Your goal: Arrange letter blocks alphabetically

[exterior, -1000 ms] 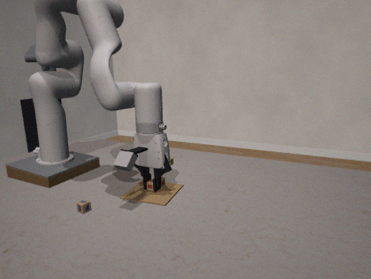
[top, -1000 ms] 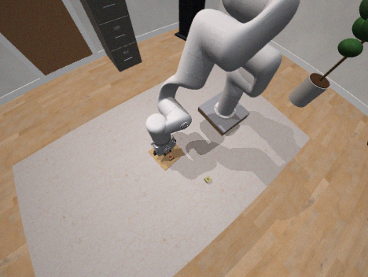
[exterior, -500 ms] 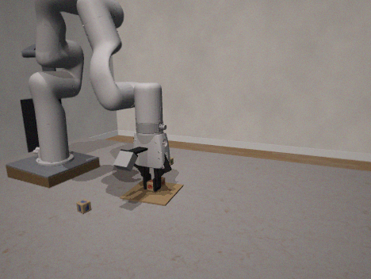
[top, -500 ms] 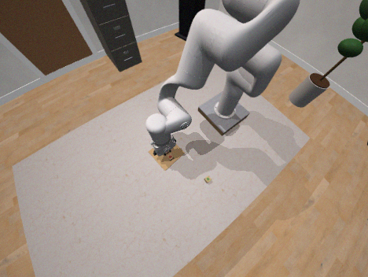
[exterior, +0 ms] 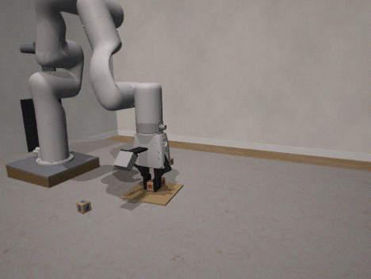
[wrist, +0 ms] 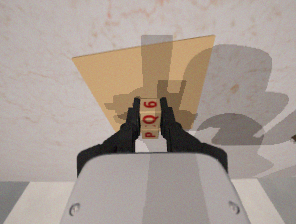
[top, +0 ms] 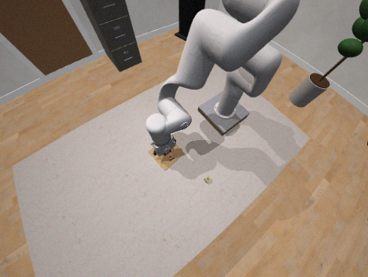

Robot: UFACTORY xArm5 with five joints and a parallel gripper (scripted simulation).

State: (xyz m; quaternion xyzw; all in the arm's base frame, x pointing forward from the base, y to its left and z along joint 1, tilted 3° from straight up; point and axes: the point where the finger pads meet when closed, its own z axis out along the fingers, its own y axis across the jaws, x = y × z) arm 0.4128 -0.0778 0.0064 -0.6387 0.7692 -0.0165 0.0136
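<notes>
Now: the tan mat 3 cm below my hand. Also, from my hand: blue-lettered block: 13 cm behind, 15 cm to the right, 2 cm below.
</notes>
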